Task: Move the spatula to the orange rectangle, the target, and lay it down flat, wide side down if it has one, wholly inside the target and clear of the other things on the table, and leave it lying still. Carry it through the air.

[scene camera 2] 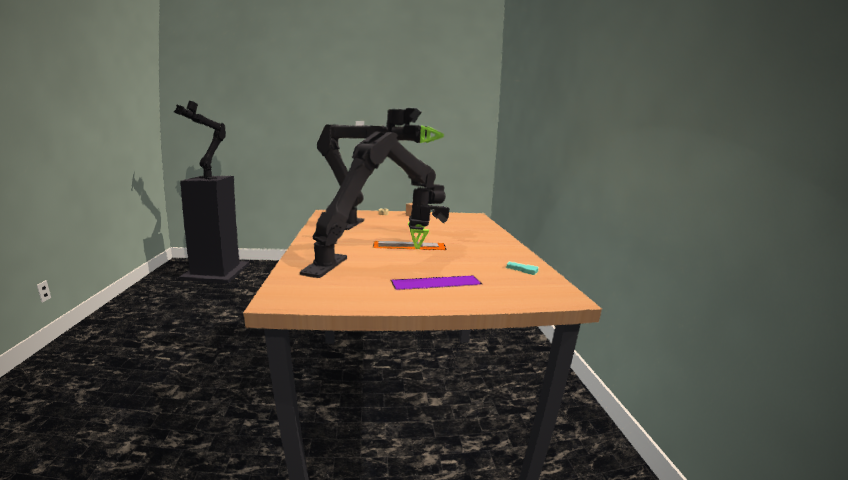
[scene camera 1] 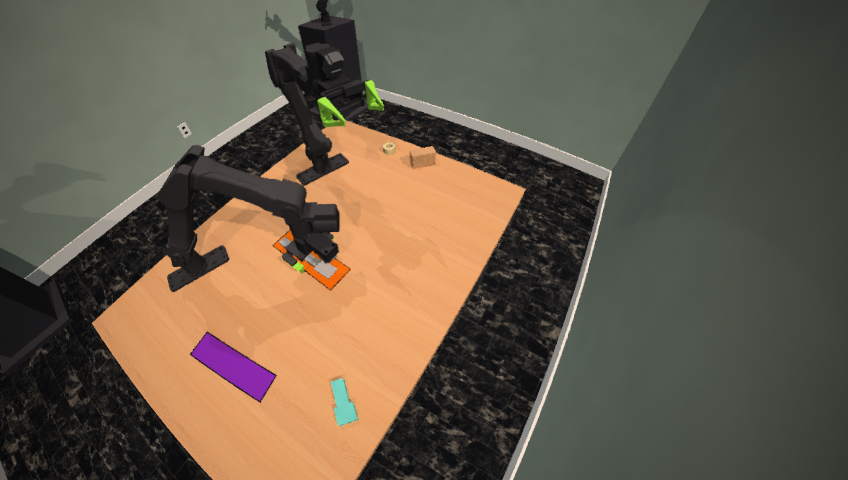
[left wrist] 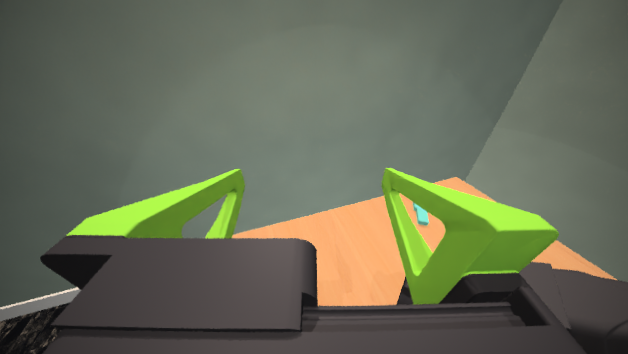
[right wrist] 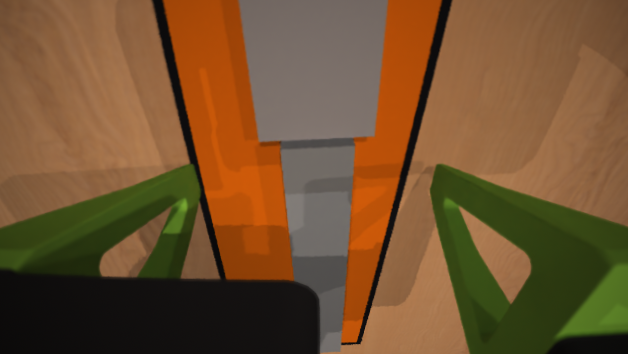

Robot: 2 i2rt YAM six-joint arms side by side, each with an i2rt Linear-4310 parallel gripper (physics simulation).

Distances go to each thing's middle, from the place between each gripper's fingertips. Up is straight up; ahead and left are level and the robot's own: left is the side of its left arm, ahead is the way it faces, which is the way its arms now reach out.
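The orange rectangle (scene camera 1: 342, 270) is 200 mm to the right of my left hand, 110 mm behind it and 410 mm below it. Counted from my left hand too, the purple rectangle (scene camera 1: 245, 374) is 560 mm to the right, 40 mm behind and 410 mm below, while the teal paddle-shaped object (scene camera 1: 345, 412) is 440 mm to the right of my left hand, 250 mm ahead of it and 400 mm below it.
My right gripper is now 2 cm past the orange rectangle. The purple rectangle is 5 cm ahead of my right hand and 35 cm to the right of it, and the teal paddle-shaped object is 23 cm to the right of my right hand and 34 cm ahead of it.
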